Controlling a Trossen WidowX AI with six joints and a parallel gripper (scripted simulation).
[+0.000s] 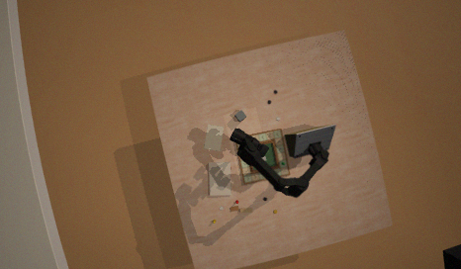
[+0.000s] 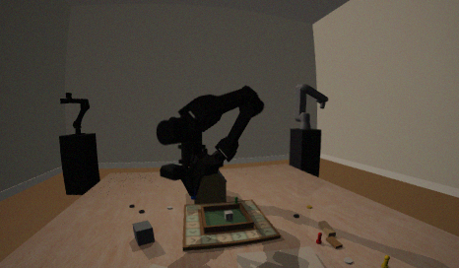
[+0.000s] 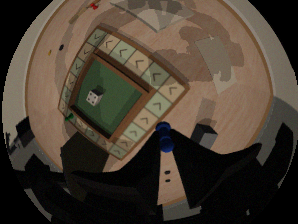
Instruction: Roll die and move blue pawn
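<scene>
Right now my gripper tip is 12 cm to the right of the grey die, 11 cm above it and 7 cm past it. From my gripper tip the other things lie so: blue pawn (1 cm above); green pawn (18 cm behind, 17 cm to the left, 11 cm below); green tray (13 cm below, 10 cm to the left, 7 cm behind).
</scene>
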